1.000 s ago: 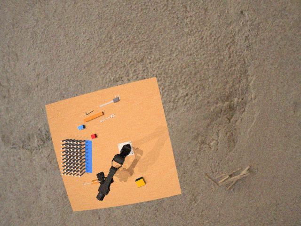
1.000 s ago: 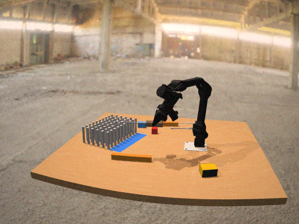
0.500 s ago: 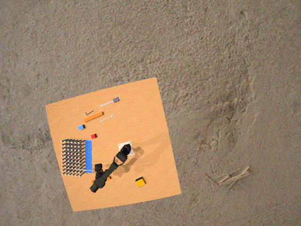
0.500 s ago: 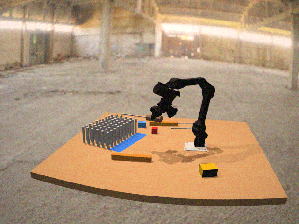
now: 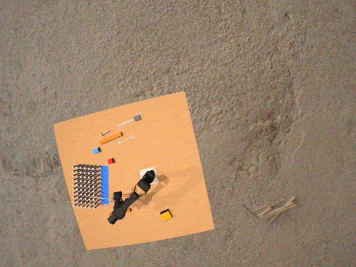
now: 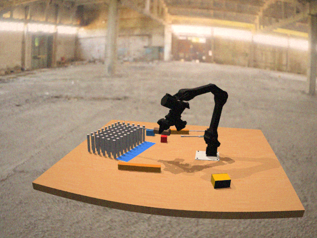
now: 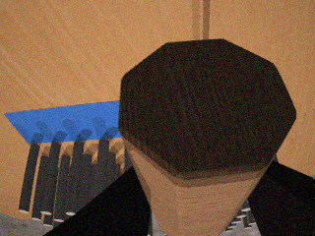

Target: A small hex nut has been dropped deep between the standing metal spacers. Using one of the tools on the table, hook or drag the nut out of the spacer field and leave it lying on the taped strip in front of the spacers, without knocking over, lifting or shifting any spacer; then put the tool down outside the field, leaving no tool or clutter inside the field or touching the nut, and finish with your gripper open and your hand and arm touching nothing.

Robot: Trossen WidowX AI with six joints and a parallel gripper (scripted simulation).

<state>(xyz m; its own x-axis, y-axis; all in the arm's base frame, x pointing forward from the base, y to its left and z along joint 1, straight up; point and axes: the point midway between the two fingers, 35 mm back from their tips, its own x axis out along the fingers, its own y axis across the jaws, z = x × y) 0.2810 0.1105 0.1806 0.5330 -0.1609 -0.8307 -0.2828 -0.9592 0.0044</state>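
Now: gripper tip 160 mm short of the blue taped strip, 160 mm above it and 100 mm to the left of it. Round my gripper tip: hex nut (330 mm ahead, 150 mm below, 100 mm to the right); red cube (300 mm to the right, 140 mm below, 20 mm ahead); wooden-handled rod tool (90 mm ahead, 30 mm to the right).
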